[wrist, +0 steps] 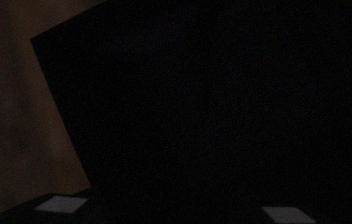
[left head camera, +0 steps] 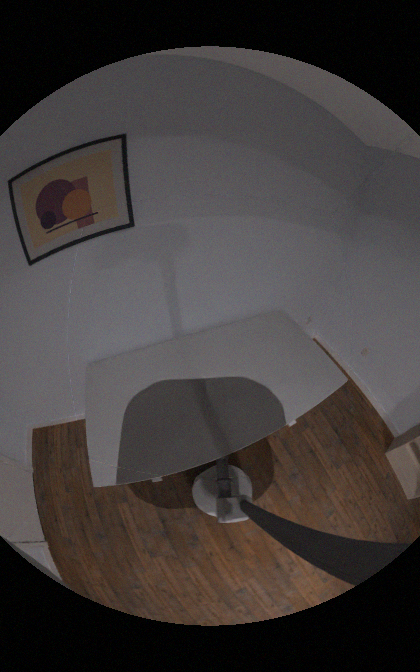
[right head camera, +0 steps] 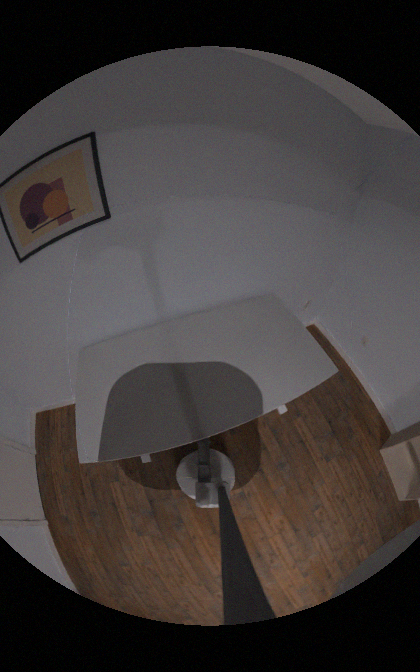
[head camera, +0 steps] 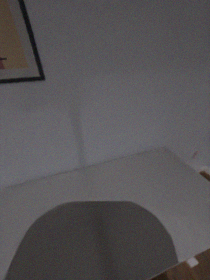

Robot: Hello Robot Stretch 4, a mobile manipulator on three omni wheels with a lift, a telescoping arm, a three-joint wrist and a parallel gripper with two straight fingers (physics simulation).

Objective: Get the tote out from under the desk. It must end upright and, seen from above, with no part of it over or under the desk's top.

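Frame: origin at the robot's base, x ahead, y left, z up, level; centimetres.
Seen in the pictures: gripper, fingertip midpoint: (wrist: 175, 197).
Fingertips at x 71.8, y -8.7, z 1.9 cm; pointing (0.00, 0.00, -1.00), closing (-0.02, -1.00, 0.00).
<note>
A point is followed by its place in that frame.
The black tote (wrist: 200, 95) @(z -2.5, x 80.3, y -10.9 cm) fills most of the wrist view, very dark, with a corner at the upper left and brown floor along its left side. Its inside and rim cannot be told apart. My gripper (wrist: 175, 197) @(z 1.9, x 71.8, y -8.7 cm) is open at the bottom of the wrist view, its fingers wide apart and close to the tote, with their pale pads showing; the dark right finger merges with the tote. The desk's light top (head camera: 140, 180) @(z 69.3, x 78.2, y -23.2 cm) (left head camera: 225, 350) (right head camera: 220, 335) stands against the wall. The tote and gripper do not show in the head views; the desk top hides what is under it.
My arm (left head camera: 223, 470) (right head camera: 203, 455) runs under the desk's front edge. White desk feet (left head camera: 291, 423) (right head camera: 282, 409) show below that edge. A pale cabinet (left head camera: 406, 462) (right head camera: 399, 467) stands at the far right. Walls lie behind the desk and to its right.
</note>
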